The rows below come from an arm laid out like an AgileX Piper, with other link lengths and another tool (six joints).
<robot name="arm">
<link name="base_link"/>
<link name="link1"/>
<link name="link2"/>
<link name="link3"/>
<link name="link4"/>
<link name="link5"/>
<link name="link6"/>
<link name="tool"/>
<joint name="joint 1" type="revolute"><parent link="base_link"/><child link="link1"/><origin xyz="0.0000 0.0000 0.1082" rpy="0.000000 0.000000 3.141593"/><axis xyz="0 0 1"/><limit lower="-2.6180" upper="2.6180"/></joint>
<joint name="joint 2" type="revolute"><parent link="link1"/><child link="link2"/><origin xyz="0.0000 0.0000 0.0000" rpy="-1.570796 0.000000 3.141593"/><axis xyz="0 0 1"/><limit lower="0.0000" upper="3.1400"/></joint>
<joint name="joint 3" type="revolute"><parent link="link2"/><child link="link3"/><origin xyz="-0.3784 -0.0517 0.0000"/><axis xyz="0 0 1"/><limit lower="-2.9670" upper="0.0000"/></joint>
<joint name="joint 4" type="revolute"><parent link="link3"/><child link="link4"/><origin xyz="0.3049 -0.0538 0.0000" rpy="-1.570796 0.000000 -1.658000"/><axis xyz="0 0 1"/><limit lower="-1.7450" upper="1.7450"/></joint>
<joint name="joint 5" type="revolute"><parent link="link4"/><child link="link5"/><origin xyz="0.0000 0.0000 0.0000" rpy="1.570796 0.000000 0.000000"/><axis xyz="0 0 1"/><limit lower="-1.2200" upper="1.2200"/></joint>
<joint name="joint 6" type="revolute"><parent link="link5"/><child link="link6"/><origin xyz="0.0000 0.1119 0.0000" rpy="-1.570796 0.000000 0.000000"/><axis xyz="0 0 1"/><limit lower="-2.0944" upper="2.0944"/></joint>
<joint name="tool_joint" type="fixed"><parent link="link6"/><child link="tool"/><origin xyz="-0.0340 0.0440 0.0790" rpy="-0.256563 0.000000 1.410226"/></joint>
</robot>
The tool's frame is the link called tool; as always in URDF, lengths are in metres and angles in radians.
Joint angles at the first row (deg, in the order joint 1, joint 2, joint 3, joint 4, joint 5, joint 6):
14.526 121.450 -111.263 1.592 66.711 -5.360
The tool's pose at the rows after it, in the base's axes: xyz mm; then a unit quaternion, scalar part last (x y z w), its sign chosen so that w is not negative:
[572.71 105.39 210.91 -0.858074 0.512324 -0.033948 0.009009]
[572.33 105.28 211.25 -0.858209 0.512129 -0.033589 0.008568]
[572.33 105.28 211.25 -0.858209 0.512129 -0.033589 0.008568]
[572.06 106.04 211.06 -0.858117 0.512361 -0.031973 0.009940]
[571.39 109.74 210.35 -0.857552 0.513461 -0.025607 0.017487]
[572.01 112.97 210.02 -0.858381 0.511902 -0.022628 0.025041]
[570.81 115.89 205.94 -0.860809 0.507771 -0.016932 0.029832]
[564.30 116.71 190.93 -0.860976 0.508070 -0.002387 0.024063]
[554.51 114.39 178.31 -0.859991 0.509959 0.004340 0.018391]
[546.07 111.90 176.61 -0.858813 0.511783 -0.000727 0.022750]
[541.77 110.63 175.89 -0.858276 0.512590 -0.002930 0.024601]
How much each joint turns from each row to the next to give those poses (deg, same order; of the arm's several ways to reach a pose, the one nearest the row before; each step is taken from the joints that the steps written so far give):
-0.001 0.000 0.001 0.042 0.368 -0.001
0.000 -0.038 -0.001 0.000 0.105 -0.024
0.000 0.000 0.000 0.000 0.000 0.000
0.000 0.001 0.000 0.244 0.017 0.000
0.000 0.000 -0.001 1.136 -0.104 0.001
0.001 0.000 0.001 0.959 -0.358 -0.356
0.000 -0.096 0.831 1.079 -0.615 -0.769
0.000 0.000 2.560 0.793 -0.899 -0.213
-0.001 -0.980 3.995 0.129 -2.018 -0.001
0.001 -1.885 3.682 0.000 -2.571 0.001
0.000 -0.900 1.721 0.000 -1.153 -0.001

